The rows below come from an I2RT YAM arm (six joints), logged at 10 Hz.
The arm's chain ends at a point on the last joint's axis. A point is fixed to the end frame.
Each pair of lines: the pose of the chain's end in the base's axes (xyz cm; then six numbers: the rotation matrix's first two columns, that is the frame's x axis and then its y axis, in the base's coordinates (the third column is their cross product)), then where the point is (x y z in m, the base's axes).
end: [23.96 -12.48 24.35 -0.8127 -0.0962 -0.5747 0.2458 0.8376 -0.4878]
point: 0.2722 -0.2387 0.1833
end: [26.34 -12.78 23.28 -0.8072 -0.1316 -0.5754 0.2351 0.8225 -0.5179]
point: 0.2983 -0.2433 0.1772
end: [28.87 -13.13 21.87 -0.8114 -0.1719 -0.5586 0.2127 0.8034 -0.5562]
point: 0.3252 -0.2484 0.1677
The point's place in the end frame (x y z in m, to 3 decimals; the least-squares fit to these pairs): 0.019 -0.058 0.118
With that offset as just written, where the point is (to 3 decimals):
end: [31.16 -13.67 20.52 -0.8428 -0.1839 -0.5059 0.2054 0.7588 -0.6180]
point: 0.342 -0.258 0.160
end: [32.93 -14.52 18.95 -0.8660 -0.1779 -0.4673 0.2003 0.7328 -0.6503]
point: 0.355 -0.269 0.148
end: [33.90 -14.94 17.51 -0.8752 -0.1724 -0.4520 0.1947 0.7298 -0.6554]
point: 0.363 -0.273 0.133
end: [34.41 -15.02 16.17 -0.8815 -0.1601 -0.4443 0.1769 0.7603 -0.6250]
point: 0.369 -0.272 0.114
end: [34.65 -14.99 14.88 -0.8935 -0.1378 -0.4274 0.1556 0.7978 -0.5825]
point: 0.370 -0.268 0.093
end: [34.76 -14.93 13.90 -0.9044 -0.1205 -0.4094 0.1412 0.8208 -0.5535]
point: 0.370 -0.265 0.078
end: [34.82 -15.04 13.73 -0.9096 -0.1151 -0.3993 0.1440 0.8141 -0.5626]
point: 0.369 -0.267 0.077
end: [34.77 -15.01 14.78 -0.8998 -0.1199 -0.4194 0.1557 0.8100 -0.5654]
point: 0.370 -0.267 0.089
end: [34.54 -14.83 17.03 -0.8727 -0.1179 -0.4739 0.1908 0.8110 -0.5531]
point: 0.371 -0.265 0.113
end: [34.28 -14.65 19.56 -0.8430 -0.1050 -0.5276 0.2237 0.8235 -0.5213]
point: 0.372 -0.262 0.137
